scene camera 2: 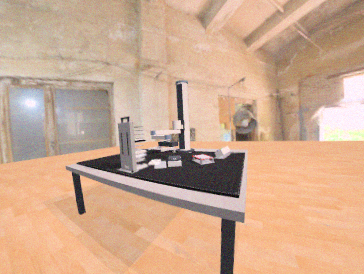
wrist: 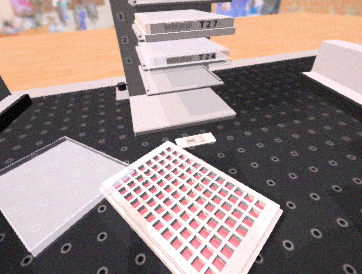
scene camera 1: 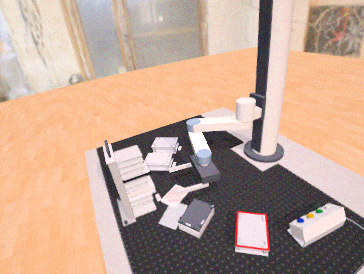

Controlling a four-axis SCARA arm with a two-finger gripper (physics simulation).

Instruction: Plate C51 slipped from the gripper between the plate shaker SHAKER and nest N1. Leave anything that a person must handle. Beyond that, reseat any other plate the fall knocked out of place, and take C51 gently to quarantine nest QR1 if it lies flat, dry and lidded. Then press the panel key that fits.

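Seen in the pictures: gripper, fingertip midpoint: [scene camera 2: 154,149] [wrist: 168,71] [scene camera 1: 172,180]; arm's base, origin of the base link: [scene camera 2: 185,151] [scene camera 1: 263,151].
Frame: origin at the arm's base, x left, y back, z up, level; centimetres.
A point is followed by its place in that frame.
A plate with pink wells [scene camera 1: 175,195] {x 4.8, y -65.4, z 2.3 cm} [wrist: 190,210] {x 4.4, y -64.2, z 2.1 cm} lies on the mat without a lid; its label is not readable. A clear lid [scene camera 1: 171,216] {x 15.4, y -72.6, z 2.1 cm} [wrist: 60,192] {x 14.3, y -69.2, z 2.6 cm} lies beside it, one corner meeting or overlapping the plate's left corner. The dark-topped box [scene camera 1: 198,215] {x 24.7, y -63.6, z 6.8 cm} [scene camera 2: 174,160] {x 26.9, y -69.9, z 6.1 cm} looks like the shaker. The red-rimmed nest [scene camera 1: 267,232] {x 45.4, y -44.8, z 5.3 cm} looks like QR1. The key panel [scene camera 1: 318,227] {x 55.6, y -28.8, z 7.5 cm} [scene camera 2: 222,152] {x 54.8, y -35.7, z 6.8 cm} has blue, yellow and green keys. My gripper [scene camera 1: 178,179] {x 5.0, y -65.6, z 12.6 cm} is open and empty, above and behind the open plate in scene camera 1; its fingers do not show in the wrist view.
The tall plate rack [scene camera 1: 120,187] {x 6.6, y -89.1, z 21.8 cm} [scene camera 2: 127,147] {x 2.1, y -90.2, z 17.9 cm} [wrist: 125,45] {x 5.7, y -87.5, z 9.9 cm} stands beyond the open plate. It holds plates T27 [wrist: 185,22] {x 0.9, y -74.6, z 13.7 cm} and T24 [wrist: 182,52] {x 1.0, y -75.5, z 11.0 cm} on separate shelves. Two lidded plates [scene camera 1: 165,144] {x -36.3, y -52.5, z 6.6 cm} [scene camera 1: 159,160] {x -21.6, y -62.7, z 6.9 cm} stand near the rack. A small tag [wrist: 195,140] {x 0.5, y -73.2, z 1.5 cm} lies before its base.
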